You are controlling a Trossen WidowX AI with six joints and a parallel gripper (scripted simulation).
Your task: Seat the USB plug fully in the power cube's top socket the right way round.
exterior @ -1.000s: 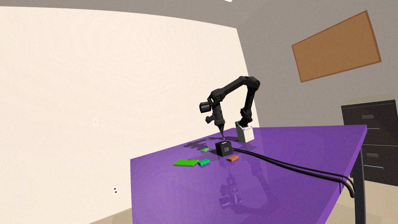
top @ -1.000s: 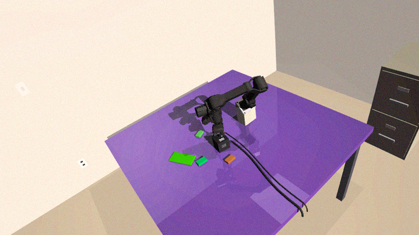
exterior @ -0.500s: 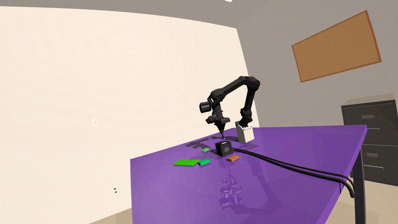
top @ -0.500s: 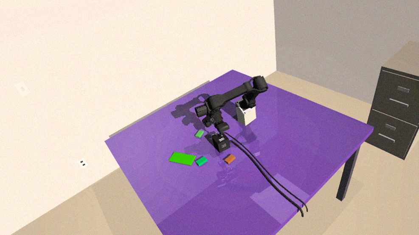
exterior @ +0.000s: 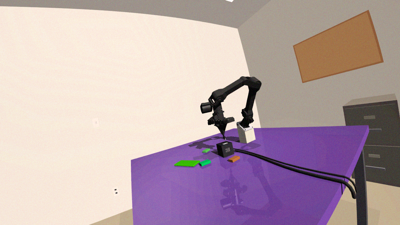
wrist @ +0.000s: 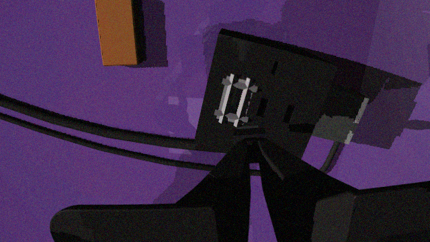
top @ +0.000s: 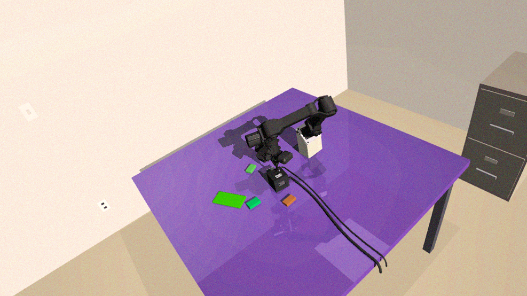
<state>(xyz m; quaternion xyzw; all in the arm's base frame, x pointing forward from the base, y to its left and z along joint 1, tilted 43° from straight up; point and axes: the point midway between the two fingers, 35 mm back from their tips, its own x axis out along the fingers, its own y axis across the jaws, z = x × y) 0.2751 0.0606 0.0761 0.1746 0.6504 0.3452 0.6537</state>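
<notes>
Right now the USB plug is 20 mm below my gripper tip. Round my gripper tip: orange block 30 mm ahead, 110 mm to the left, 130 mm below; then teal block 160 mm ahead, 10 mm to the left, 130 mm below; then USB socket 10 mm to the left, 60 mm below.
</notes>
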